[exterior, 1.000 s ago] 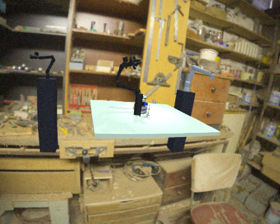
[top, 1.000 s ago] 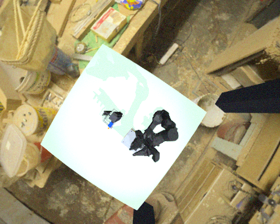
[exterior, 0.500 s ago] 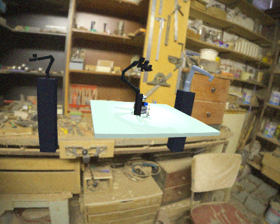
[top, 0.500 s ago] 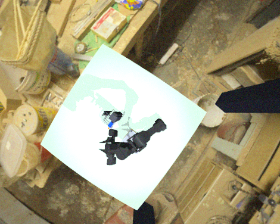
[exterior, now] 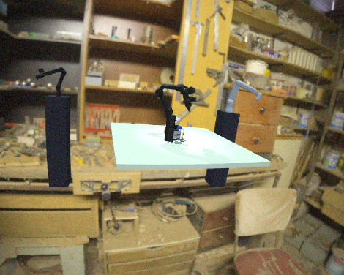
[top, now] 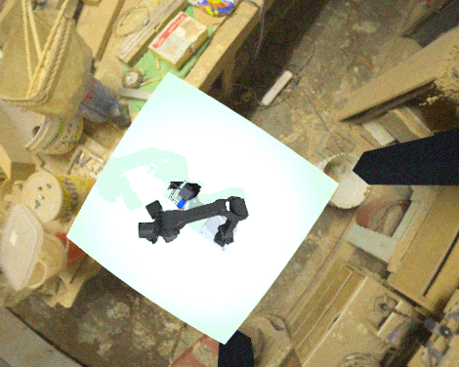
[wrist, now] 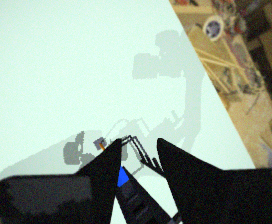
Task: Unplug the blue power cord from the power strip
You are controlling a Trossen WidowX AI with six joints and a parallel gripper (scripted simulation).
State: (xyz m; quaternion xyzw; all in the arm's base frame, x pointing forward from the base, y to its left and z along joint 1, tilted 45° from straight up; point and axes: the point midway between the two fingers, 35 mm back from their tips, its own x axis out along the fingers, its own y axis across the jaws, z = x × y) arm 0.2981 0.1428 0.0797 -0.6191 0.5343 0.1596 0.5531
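My gripper tip is now 2 cm past the blue plug, 9 cm to the left of it and 16 cm above it.
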